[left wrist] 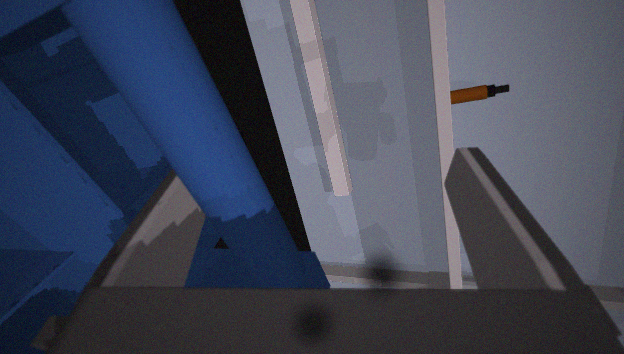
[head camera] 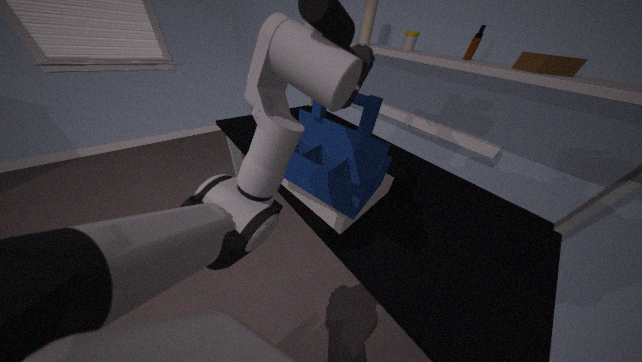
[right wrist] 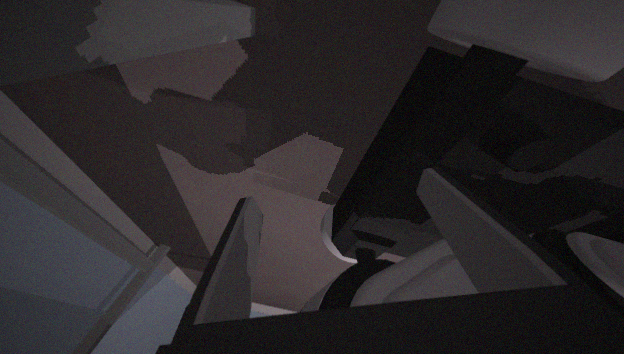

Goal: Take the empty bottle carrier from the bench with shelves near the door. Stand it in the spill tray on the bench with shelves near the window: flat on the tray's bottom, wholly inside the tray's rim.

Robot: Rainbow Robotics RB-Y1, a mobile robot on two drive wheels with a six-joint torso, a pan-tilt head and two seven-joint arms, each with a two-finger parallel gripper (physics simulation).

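Seen in the pictures: left gripper, fingertip midpoint: [left wrist: 323,170]; right gripper, fingertip midpoint: [right wrist: 336,193]; robot's base, link origin: [right wrist: 386,152].
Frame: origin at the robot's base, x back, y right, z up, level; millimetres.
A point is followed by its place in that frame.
Note:
The blue bottle carrier [head camera: 330,135] {x -444, y -424, z 1018 mm} stands upright in the white spill tray [head camera: 325,212] {x -377, y -332, z 806 mm} on the black bench [head camera: 450,260] {x -593, y 0, z 763 mm}. The tray's near wall and right corner show below it; whether its base is flat on the tray's bottom is hidden. My left gripper [left wrist: 323,170] {x -480, y -392, z 1164 mm} is open at the carrier's handle; in the head view it is mostly hidden behind my left arm. In the left wrist view the handle bar [left wrist: 170,100] {x -438, y -431, z 1143 mm} runs loosely between the fingers, close to the picture's left finger. My right gripper [right wrist: 336,193] {x -188, y 151, z 343 mm} is open and empty, away from the carrier.
Above the bench a wall shelf [head camera: 510,75] {x -794, y -166, z 1211 mm} holds a yellow-lidded jar [head camera: 410,41] {x -929, y -538, z 1249 mm}, an orange bottle [head camera: 472,47] {x -952, y -326, z 1255 mm} [left wrist: 470,94] {x -952, y -331, z 1254 mm} and a brown box [head camera: 550,64] {x -883, y -118, z 1241 mm}. A pale ledge [head camera: 445,133] {x -1058, y -292, z 939 mm} [left wrist: 322,100] {x -1057, y -360, z 940 mm} runs below it. A window [head camera: 100,30] {x 46, y -2818, z 1049 mm} is at the upper left.

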